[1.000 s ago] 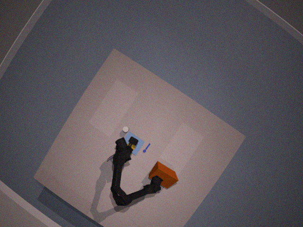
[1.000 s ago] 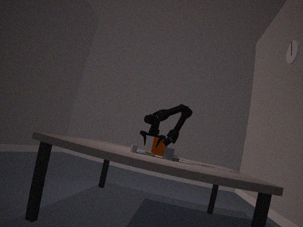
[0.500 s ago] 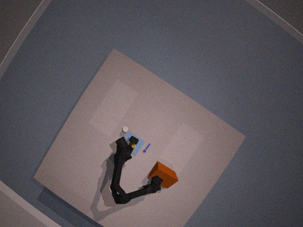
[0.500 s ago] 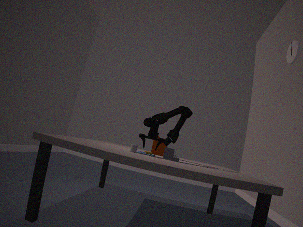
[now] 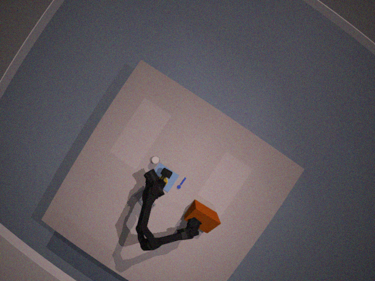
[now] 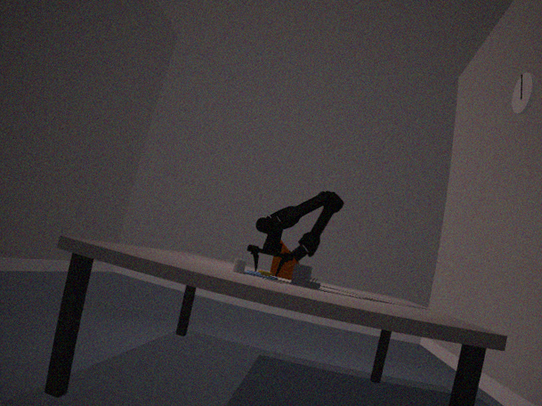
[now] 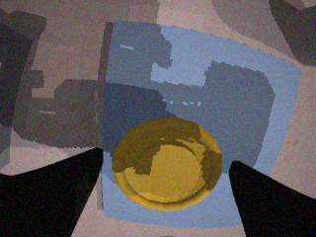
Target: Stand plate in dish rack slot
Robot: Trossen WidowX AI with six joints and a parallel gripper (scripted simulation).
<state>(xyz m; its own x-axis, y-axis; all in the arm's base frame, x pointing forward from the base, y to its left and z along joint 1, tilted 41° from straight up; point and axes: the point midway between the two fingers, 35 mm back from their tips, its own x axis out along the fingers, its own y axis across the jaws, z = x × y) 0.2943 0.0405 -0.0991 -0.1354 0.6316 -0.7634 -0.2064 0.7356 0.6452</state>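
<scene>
Now: the yellow plate right at my gripper tip. The rest, counted from my gripper tip: blue spoon 10 cm behind, 6 cm to the right, 1 cm below; then grey wire dish rack 17 cm to the left, 1 cm above; then white cup 12 cm ahead, 8 cm to the right, 1 cm above.
</scene>
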